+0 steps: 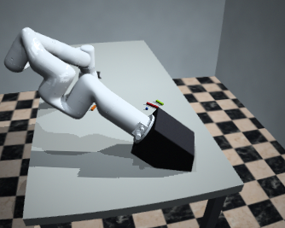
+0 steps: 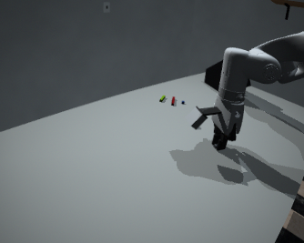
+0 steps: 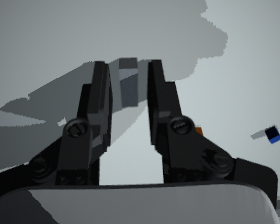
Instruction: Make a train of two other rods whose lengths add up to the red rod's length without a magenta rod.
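The grey rod lies 2 cm below my hand. From my hand the other things lie so: red rod (33 cm to the right, 6 cm behind, 2 cm below); then magenta rod (13 cm to the right, 2 cm below, 1 cm behind); then orange rod (8 cm behind, 3 cm to the right, 2 cm below).
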